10 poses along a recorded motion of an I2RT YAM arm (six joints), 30 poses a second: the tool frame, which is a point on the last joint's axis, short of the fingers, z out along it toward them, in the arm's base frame.
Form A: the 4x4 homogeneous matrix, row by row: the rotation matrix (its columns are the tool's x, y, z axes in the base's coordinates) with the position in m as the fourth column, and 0 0 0 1 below. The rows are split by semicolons.
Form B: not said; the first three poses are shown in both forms.
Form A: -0.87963 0.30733 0.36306 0.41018; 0.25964 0.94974 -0.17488 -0.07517; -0.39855 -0.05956 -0.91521 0.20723; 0 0 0 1
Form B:
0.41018 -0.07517 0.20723
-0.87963 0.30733 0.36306
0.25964 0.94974 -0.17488
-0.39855 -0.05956 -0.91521

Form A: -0.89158 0.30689 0.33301 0.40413; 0.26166 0.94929 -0.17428 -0.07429; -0.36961 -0.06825 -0.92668 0.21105; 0 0 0 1
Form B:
0.40413 -0.07429 0.21105
-0.89158 0.30689 0.33301
0.26166 0.94929 -0.17428
-0.36961 -0.06825 -0.92668

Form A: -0.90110 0.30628 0.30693 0.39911; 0.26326 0.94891 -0.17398 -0.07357; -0.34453 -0.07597 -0.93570 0.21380; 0 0 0 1
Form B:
0.39911 -0.07357 0.21380
-0.90110 0.30628 0.30693
0.26326 0.94891 -0.17398
-0.34453 -0.07597 -0.93570

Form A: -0.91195 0.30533 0.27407 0.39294; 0.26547 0.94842 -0.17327 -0.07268; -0.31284 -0.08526 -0.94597 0.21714; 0 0 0 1
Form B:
0.39294 -0.07268 0.21714
-0.91195 0.30533 0.27407
0.26547 0.94842 -0.17327
-0.31284 -0.08526 -0.94597

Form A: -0.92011 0.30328 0.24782 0.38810; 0.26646 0.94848 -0.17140 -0.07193; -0.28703 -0.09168 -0.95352 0.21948; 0 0 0 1
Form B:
0.38810 -0.07193 0.21948
-0.92011 0.30328 0.24782
0.26646 0.94848 -0.17140
-0.28703 -0.09168 -0.95352

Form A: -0.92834 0.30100 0.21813 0.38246; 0.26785 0.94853 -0.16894 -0.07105; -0.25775 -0.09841 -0.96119 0.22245; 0 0 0 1
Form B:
0.38246 -0.07105 0.22245
-0.92834 0.30100 0.21813
0.26785 0.94853 -0.16894
-0.25775 -0.09841 -0.96119

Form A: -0.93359 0.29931 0.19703 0.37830; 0.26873 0.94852 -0.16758 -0.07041; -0.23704 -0.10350 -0.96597 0.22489; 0 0 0 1
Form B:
0.37830 -0.07041 0.22489
-0.93359 0.29931 0.19703
0.26873 0.94852 -0.16758
-0.23704 -0.10350 -0.96597

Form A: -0.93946 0.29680 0.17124 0.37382; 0.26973 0.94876 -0.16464 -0.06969; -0.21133 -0.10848 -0.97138 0.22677; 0 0 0 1
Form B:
0.37382 -0.06969 0.22677
-0.93946 0.29680 0.17124
0.26973 0.94876 -0.16464
-0.21133 -0.10848 -0.97138

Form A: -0.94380 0.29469 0.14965 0.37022; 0.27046 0.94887 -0.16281 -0.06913; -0.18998 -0.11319 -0.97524 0.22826; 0 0 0 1
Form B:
0.37022 -0.06913 0.22826
-0.94380 0.29469 0.14965
0.27046 0.94887 -0.16281
-0.18998 -0.11319 -0.97524

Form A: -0.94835 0.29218 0.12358 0.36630; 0.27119 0.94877 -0.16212 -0.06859; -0.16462 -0.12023 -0.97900 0.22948; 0 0 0 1
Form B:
0.36630 -0.06859 0.22948
-0.94835 0.29218 0.12358
0.27119 0.94877 -0.16212
-0.16462 -0.12023 -0.97900

